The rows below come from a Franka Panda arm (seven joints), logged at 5 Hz.
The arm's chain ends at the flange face. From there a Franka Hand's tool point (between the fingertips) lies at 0.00 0.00 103.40 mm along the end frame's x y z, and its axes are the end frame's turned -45 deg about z.
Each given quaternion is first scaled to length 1.
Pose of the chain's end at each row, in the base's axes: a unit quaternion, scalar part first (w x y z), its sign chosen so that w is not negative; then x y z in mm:
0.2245 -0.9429 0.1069 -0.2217 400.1 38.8 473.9
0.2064 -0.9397 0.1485 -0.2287 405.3 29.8 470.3
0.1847 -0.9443 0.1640 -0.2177 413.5 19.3 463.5
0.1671 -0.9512 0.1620 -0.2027 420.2 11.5 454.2
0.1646 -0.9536 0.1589 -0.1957 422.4 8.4 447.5
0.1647 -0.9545 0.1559 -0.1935 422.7 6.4 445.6
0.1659 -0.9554 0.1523 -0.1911 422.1 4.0 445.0
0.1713 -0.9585 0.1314 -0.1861 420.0 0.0 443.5
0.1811 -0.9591 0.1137 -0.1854 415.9 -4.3 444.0
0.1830 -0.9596 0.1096 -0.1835 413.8 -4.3 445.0
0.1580 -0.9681 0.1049 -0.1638 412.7 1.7 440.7
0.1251 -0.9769 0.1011 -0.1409 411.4 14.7 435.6
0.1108 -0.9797 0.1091 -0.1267 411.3 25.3 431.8
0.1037 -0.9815 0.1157 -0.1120 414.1 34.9 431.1
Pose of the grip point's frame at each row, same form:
0.1226 -0.9120 -0.2621 -0.2907 448.3 77.7 391.1
0.1032 -0.9250 -0.2224 -0.2903 456.1 62.9 386.5
0.0873 -0.9351 -0.2098 -0.2718 462.3 48.0 377.0
0.0768 -0.9408 -0.2143 -0.2512 465.7 37.6 365.1
0.0772 -0.9418 -0.2181 -0.2438 466.4 34.4 357.6
0.0781 -0.9415 -0.2212 -0.2418 466.2 32.7 355.6
0.0801 -0.9409 -0.2249 -0.2400 465.1 30.8 354.8
0.0870 -0.9358 -0.2454 -0.2375 461.5 28.9 353.3
0.0964 -0.9296 -0.2620 -0.2406 456.9 27.3 354.5
0.0988 -0.9285 -0.2660 -0.2396 454.4 27.9 355.5
0.0833 -0.9345 -0.2736 -0.2118 448.9 29.8 348.0
0.0617 -0.9412 -0.2804 -0.1780 442.5 37.0 339.5
0.0539 -0.9469 -0.2741 -0.1595 439.5 44.9 334.3
0.0529 -0.9511 -0.2687 -0.1432 439.3 53.3 332.5

